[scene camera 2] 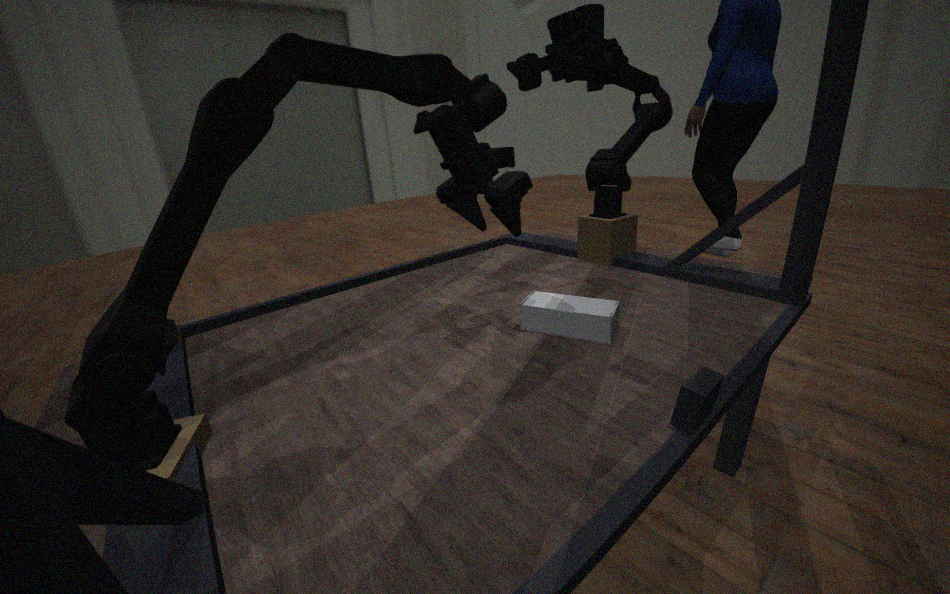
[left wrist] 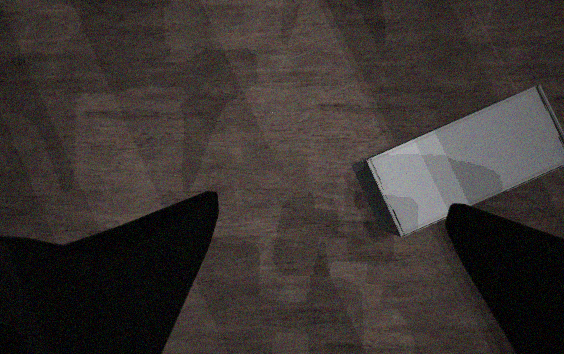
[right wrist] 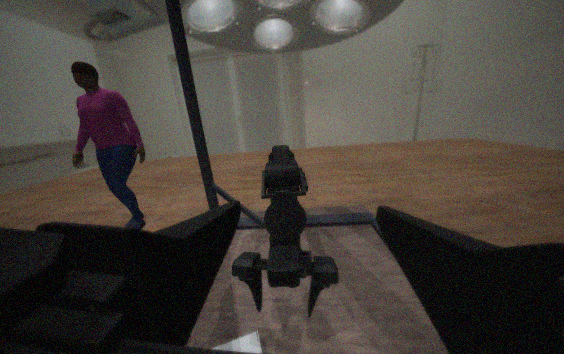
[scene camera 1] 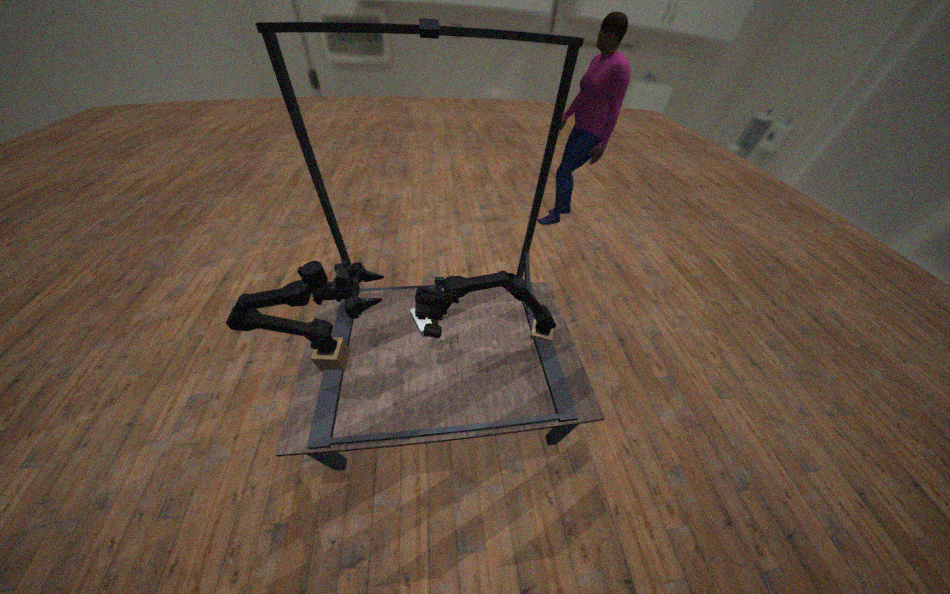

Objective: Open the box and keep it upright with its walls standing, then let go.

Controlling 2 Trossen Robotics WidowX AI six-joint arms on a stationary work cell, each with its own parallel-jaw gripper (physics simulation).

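Places are measured from the left arm's base along level axes (x ahead, y up, z right), in millimetres.
Pixels of known places: left gripper, between the fingertips: [scene camera 2: 500, 232] [left wrist: 330, 208] [right wrist: 284, 313] [scene camera 1: 426, 326]; right gripper, between the fingertips: [scene camera 2: 525, 57] [right wrist: 308, 210] [scene camera 1: 382, 287]; left arm's base, origin of its link: [scene camera 2: 139, 451] [scene camera 1: 542, 329]; right arm's base, origin of its link: [scene camera 2: 607, 215] [scene camera 1: 327, 347].
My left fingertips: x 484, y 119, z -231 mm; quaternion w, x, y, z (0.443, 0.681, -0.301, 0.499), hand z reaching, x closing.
Observation:
For each thing: its middle in the pictures, then the offset to it from my left fingertips.
- long white box, middle of its body: [left wrist: 453, 163] [scene camera 2: 568, 315] [scene camera 1: 422, 320] dx +73, dy -124, dz +103 mm
- small dark block, middle of its body: [scene camera 2: 697, 399] dx +82, dy -115, dz +359 mm
- wooden block, middle of its body: [scene camera 2: 606, 237] [scene camera 1: 331, 354] dx +344, dy -93, dz -200 mm
A long white box [scene camera 1: 420, 321] [scene camera 2: 568, 323] [left wrist: 480, 150] [right wrist: 245, 344] lies on the table with its flat top closed; the left gripper partly hides it in scene camera 1. My left gripper [scene camera 2: 501, 229] [left wrist: 330, 208] [right wrist: 284, 313] is open and empty, pointing down above the table. In the left wrist view the box is at the right, its near end between the fingertips' directions and the right finger overlapping its lower edge. My right gripper [scene camera 1: 381, 288] is open and empty, held high at the picture's left in scene camera 1, apart from the box.
A dark overhead frame [scene camera 1: 420, 29] rises from the table's far edge. A small dark block [scene camera 2: 697, 397] is at the table's right edge in scene camera 2. The right arm stands on a wooden block [scene camera 2: 606, 239]. A person [scene camera 1: 601, 98] [right wrist: 107, 120] stands beyond the table.

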